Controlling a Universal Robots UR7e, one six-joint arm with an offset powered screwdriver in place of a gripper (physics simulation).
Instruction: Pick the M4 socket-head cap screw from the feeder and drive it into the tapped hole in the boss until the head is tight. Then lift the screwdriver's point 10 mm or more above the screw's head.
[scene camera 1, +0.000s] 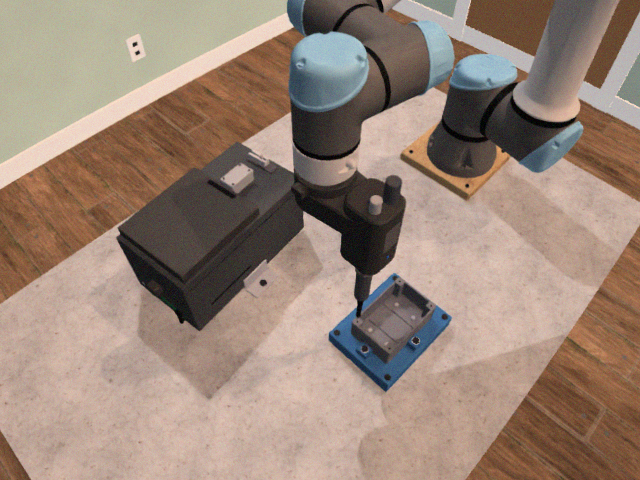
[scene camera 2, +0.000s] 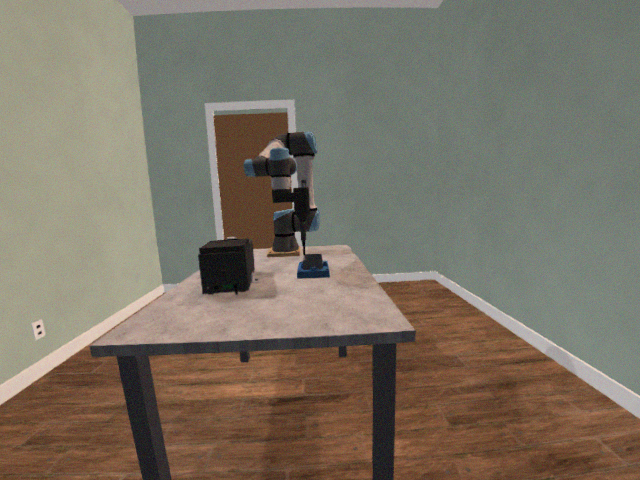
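The black screwdriver (scene camera 1: 358, 315) (scene camera 2: 304, 254) points straight down. Its thin tip is at the left corner boss (scene camera 1: 357, 322) of the grey open box (scene camera 1: 385, 343) (scene camera 2: 313, 261). Whether the tip touches the boss or stands slightly above it cannot be told. The M4 screw is too small to make out, so whether the bit holds it cannot be told. The grey box sits on a blue fixture plate (scene camera 1: 386, 379) (scene camera 2: 312, 274). The black screw feeder (scene camera 1: 180, 227) (scene camera 2: 225, 266) stands to the left, with a small light-grey pickup part (scene camera 1: 259, 160) on its top, away from the screwdriver.
A small white bracket (scene camera 1: 256, 279) sticks out from the feeder's side. The arm's base stands on a wooden plate (scene camera 1: 467, 191) (scene camera 2: 275, 253) behind the fixture. All stand on the grey table (scene camera 1: 289, 413) (scene camera 2: 248, 320). The arm's wrist (scene camera 1: 328, 72) hangs above the screwdriver.
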